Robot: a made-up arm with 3 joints. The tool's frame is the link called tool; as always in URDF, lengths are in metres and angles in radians. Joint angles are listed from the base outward.
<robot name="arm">
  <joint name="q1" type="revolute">
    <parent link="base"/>
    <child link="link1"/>
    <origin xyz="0 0 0.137" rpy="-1.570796 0 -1.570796"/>
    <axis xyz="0 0 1"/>
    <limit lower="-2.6" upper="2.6"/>
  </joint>
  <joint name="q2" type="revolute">
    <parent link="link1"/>
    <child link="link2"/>
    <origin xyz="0.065 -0.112 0.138" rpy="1.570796 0 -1.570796"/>
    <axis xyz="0 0 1"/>
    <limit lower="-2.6" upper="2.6"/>
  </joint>
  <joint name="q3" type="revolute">
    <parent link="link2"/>
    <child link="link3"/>
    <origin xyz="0.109 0.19 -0.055" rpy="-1.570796 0 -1.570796"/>
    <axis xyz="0 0 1"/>
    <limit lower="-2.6" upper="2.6"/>
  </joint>
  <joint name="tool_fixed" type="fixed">
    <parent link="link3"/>
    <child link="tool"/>
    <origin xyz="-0.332 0.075 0.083" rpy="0 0 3.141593"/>
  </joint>
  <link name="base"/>
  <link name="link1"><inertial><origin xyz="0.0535 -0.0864 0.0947"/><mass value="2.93"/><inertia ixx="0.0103" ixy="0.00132" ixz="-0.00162" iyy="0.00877" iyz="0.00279" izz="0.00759"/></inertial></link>
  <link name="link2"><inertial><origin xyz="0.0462 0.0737 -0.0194"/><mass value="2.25"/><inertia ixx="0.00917" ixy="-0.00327" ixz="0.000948" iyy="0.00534" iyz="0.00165" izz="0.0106"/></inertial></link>
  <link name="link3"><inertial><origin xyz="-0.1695 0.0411 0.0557"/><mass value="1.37"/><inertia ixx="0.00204" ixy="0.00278" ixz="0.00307" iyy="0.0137" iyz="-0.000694" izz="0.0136"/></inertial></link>
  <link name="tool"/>
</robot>
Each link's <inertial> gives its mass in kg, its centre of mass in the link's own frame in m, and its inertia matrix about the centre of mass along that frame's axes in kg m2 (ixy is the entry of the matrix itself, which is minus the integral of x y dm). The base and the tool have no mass. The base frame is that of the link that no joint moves.
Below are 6 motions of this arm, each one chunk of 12 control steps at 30 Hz.
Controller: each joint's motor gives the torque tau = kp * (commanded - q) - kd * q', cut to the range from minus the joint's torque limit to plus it. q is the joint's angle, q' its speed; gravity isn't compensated. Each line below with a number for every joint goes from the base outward.
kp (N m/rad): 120 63 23
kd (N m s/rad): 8.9 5.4 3
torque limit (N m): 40 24 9.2
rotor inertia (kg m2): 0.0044 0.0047 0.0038
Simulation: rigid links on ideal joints. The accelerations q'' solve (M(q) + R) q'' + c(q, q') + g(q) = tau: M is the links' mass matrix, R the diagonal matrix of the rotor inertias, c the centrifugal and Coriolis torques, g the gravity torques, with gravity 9.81 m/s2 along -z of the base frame. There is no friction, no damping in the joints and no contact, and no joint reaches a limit. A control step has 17 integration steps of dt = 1/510 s. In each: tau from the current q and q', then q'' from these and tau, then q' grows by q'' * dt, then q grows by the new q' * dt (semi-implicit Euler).
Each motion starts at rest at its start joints. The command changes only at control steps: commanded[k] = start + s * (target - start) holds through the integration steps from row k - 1 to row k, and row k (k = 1, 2, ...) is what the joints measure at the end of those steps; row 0 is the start. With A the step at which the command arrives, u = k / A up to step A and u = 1 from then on. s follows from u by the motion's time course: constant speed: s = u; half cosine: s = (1 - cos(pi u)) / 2; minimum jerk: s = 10 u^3 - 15 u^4 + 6 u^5; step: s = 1 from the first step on.
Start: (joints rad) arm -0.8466 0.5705 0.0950
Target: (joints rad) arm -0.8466 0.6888 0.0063
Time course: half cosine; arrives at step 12
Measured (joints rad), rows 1 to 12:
1: -0.8514 0.5803 0.1052
2: -0.8538 0.5979 0.1204
3: -0.8536 0.6178 0.1321
4: -0.8524 0.6375 0.1391
5: -0.8511 0.6560 0.1417
6: -0.8500 0.6733 0.1407
7: -0.8490 0.6896 0.1370
8: -0.8481 0.7050 0.1314
9: -0.8472 0.7195 0.1246
10: -0.8464 0.7327 0.1176
11: -0.8454 0.7441 0.1109
12: -0.8445 0.7531 0.1052

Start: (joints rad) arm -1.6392 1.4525 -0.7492
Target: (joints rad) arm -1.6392 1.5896 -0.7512
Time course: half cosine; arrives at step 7
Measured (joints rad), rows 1 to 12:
1: -1.6448 1.4532 -0.7387
2: -1.6495 1.4566 -0.7304
3: -1.6531 1.4657 -0.7250
4: -1.6554 1.4816 -0.7214
5: -1.6564 1.5029 -0.7184
6: -1.6560 1.5263 -0.7152
7: -1.6545 1.5479 -0.7113
8: -1.6525 1.5646 -0.7068
9: -1.6506 1.5759 -0.7025
10: -1.6494 1.5827 -0.6992
11: -1.6487 1.5863 -0.6970
12: -1.6486 1.5878 -0.6957

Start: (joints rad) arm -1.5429 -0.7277 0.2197
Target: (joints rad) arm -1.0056 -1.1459 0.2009
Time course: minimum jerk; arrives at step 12
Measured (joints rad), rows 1 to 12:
1: -1.5553 -0.7267 0.2188
2: -1.5761 -0.7275 0.2331
3: -1.5925 -0.7346 0.2590
4: -1.5946 -0.7514 0.2905
5: -1.5766 -0.7799 0.3214
6: -1.5370 -0.8205 0.3465
7: -1.4781 -0.8715 0.3621
8: -1.4055 -0.9292 0.3665
9: -1.3266 -0.9883 0.3598
10: -1.2493 -1.0431 0.3436
11: -1.1810 -1.0886 0.3209
12: -1.1268 -1.1220 0.2961

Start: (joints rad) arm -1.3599 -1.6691 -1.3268
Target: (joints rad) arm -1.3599 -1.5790 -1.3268
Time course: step
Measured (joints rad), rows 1 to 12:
1: -1.3702 -1.6555 -1.3429
2: -1.3877 -1.6372 -1.3512
3: -1.4056 -1.6205 -1.3506
4: -1.4208 -1.6070 -1.3460
5: -1.4321 -1.5970 -1.3406
6: -1.4394 -1.5902 -1.3361
7: -1.4433 -1.5862 -1.3332
8: -1.4448 -1.5841 -1.3318
9: -1.4447 -1.5834 -1.3317
10: -1.4438 -1.5834 -1.3325
11: -1.4425 -1.5839 -1.3339
12: -1.4413 -1.5845 -1.3353

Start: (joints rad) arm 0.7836 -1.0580 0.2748
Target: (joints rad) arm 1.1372 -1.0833 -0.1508
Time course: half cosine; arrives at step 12
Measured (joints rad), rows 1 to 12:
1: 0.7972 -1.0577 0.2814
2: 0.8236 -1.0573 0.2745
3: 0.8573 -1.0572 0.2550
4: 0.8959 -1.0577 0.2259
5: 0.9382 -1.0589 0.1891
6: 0.9837 -1.0609 0.1460
7: 1.0315 -1.0636 0.0977
8: 1.0806 -1.0667 0.0455
9: 1.1291 -1.0700 -0.0087
10: 1.1748 -1.0733 -0.0628
11: 1.2153 -1.0763 -0.1140
12: 1.2478 -1.0790 -0.1595

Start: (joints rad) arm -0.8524 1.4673 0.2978
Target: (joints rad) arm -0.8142 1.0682 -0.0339
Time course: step
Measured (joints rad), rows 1 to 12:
1: -0.8224 1.4240 0.2459
2: -0.8029 1.3450 0.2030
3: -0.7956 1.2643 0.1697
4: -0.7958 1.1985 0.1415
5: -0.7988 1.1526 0.1174
6: -0.8017 1.1254 0.0979
7: -0.8031 1.1126 0.0830
8: -0.8029 1.1095 0.0723
9: -0.8016 1.1120 0.0651
10: -0.7998 1.1169 0.0603
11: -0.7980 1.1221 0.0572
12: -0.7965 1.1266 0.0553

